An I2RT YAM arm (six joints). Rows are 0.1 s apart.
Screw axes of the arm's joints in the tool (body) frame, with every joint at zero. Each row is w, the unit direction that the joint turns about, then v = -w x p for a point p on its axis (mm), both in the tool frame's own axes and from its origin. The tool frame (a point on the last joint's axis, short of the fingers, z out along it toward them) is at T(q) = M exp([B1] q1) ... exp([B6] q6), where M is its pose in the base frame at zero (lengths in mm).
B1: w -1 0 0 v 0 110.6 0
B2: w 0 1 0 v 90.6 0 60
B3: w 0 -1 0 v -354.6 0 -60
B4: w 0 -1 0 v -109.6 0 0
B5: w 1 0 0 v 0 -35.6 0
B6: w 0 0 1 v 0 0 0
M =
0 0 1 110.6
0 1 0 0
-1 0 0 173.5
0 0 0 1
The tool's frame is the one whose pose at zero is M.
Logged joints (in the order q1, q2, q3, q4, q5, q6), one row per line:
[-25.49, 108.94, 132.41, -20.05, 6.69, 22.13]
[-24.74, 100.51, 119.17, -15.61, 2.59, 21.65]
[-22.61, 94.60, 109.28, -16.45, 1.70, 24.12]
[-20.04, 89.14, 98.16, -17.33, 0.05, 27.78]
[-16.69, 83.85, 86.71, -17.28, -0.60, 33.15]
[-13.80, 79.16, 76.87, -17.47, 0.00, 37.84]
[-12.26, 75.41, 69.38, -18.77, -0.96, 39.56]
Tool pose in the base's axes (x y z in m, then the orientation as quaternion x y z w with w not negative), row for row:
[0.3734, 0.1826, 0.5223, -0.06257, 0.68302, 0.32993, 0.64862]
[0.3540, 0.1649, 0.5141, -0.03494, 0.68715, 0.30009, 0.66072]
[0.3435, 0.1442, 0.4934, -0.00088, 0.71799, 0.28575, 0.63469]
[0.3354, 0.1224, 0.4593, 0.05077, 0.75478, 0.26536, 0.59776]
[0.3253, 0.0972, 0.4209, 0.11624, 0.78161, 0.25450, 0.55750]
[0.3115, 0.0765, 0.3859, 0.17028, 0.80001, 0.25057, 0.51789]
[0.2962, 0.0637, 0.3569, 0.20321, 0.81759, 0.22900, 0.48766]
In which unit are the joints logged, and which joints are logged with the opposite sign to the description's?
The joints are logged in degrees. Opposite sign: q1, q5.
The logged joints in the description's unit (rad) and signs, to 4 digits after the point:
[0.4449, 1.9014, 2.3110, -0.3499, -0.1168, 0.3862]
[0.4318, 1.7542, 2.0799, -0.2724, -0.0452, 0.3779]
[0.3946, 1.6511, 1.9073, -0.2871, -0.0297, 0.4210]
[0.3498, 1.5558, 1.7132, -0.3025, -0.0009, 0.4849]
[0.2913, 1.4635, 1.5134, -0.3016, 0.0105, 0.5786]
[0.2409, 1.3816, 1.3416, -0.3049, 0.0000, 0.6604]
[0.2140, 1.3162, 1.2109, -0.3276, 0.0168, 0.6905]

